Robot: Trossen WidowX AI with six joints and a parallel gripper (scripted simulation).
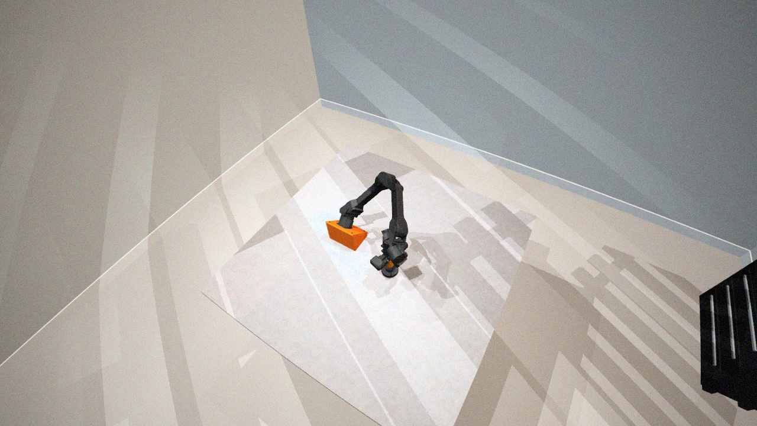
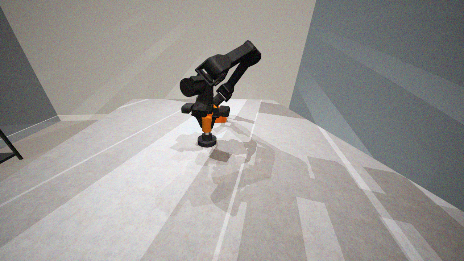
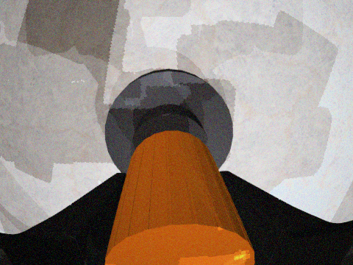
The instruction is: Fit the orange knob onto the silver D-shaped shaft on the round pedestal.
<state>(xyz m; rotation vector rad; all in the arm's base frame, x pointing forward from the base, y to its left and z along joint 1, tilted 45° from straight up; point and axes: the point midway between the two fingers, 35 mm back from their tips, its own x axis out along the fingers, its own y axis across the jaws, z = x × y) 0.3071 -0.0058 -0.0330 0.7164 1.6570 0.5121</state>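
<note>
My gripper tip is 3 cm below the orange knob. Also, from my gripper tip: round dark pedestal: 4 cm below.
</note>
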